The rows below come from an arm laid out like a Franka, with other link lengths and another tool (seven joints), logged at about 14 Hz.
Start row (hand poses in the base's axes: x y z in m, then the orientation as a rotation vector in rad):
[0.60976, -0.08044, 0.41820, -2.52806, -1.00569, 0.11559]
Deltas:
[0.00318, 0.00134, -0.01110, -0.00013, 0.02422, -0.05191]
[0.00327, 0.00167, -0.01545, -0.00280, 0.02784, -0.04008]
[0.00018, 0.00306, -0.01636, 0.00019, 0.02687, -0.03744]
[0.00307, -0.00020, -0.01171, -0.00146, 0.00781, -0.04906]
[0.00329, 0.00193, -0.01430, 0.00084, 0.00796, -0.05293]
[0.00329, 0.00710, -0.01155, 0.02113, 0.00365, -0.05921]
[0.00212, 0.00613, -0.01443, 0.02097, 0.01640, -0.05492]
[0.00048, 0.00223, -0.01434, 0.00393, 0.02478, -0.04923]
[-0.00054, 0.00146, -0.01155, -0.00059, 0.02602, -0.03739]
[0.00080, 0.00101, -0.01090, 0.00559, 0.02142, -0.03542]
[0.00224, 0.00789, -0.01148, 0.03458, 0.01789, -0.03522]
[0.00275, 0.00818, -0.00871, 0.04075, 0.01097, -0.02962]
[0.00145, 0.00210, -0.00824, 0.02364, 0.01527, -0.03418]
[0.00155, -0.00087, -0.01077, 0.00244, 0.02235, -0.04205]
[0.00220, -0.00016, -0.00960, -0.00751, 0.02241, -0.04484]
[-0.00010, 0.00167, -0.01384, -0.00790, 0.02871, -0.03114]
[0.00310, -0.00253, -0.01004, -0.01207, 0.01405, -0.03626]
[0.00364, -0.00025, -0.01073, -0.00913, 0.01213, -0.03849]
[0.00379, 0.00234, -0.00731, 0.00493, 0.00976, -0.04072]
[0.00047, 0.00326, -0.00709, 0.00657, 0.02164, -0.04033]
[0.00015, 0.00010, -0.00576, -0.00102, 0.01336, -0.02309]
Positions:
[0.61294, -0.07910, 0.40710, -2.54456, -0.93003, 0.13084]
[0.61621, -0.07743, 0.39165, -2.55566, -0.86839, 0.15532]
[0.61639, -0.07437, 0.37529, -2.56191, -0.80998, 0.17777]
[0.61946, -0.07457, 0.36358, -2.57805, -0.74359, 0.17305]
[0.62275, -0.07264, 0.34928, -2.59170, -0.67163, 0.16628]
[0.62604, -0.06554, 0.33773, -2.58700, -0.59145, 0.14436]
[0.62816, -0.05941, 0.32330, -2.57653, -0.51281, 0.14034]
[0.62864, -0.05718, 0.30896, -2.57794, -0.43975, 0.15387]
[0.62810, -0.05572, 0.29741, -2.57996, -0.38175, 0.17417]
[0.62890, -0.05471, 0.28651, -2.57538, -0.32802, 0.18768]
[0.63114, -0.04682, 0.27503, -2.54193, -0.27674, 0.19051]
[0.63389, -0.03864, 0.26632, -2.50235, -0.23623, 0.18552]
[0.63534, -0.03654, 0.25808, -2.47885, -0.18822, 0.18676]
[0.63689, -0.03741, 0.24731, -2.47492, -0.12671, 0.19623]
[0.63909, -0.03757, 0.23771, -2.47968, -0.06102, 0.20556]
[0.63899, -0.03590, 0.22387, -2.48318, -0.00951, 0.22848]
[0.64209, -0.03843, 0.21383, -2.49139, 0.04286, 0.23123]
[0.64573, -0.03868, 0.20310, -2.49585, 0.09701, 0.23048]
[0.64952, -0.03634, 0.19579, -2.48543, 0.15095, 0.22568]
[0.64999, -0.03308, 0.18870, -2.47153, 0.20884, 0.23578]
[0.65014, -0.03298, 0.18294, -2.46776, 0.24308, 0.24247]

